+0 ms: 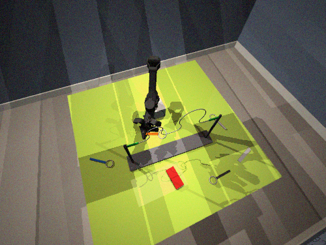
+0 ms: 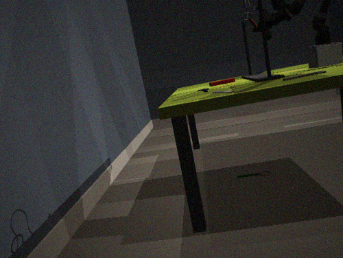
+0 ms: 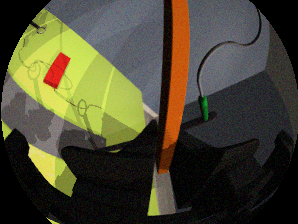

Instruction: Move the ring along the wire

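My gripper tip is now 70 mm to the right of the orange-handled ring and 50 mm below it. Round my gripper tip: blue-handled ring: 310 mm to the right, 270 mm below, 10 mm ahead; then red block: 260 mm below, 210 mm ahead, 170 mm to the left; then dark-handled ring: 470 mm to the left, 270 mm below, 270 mm ahead.
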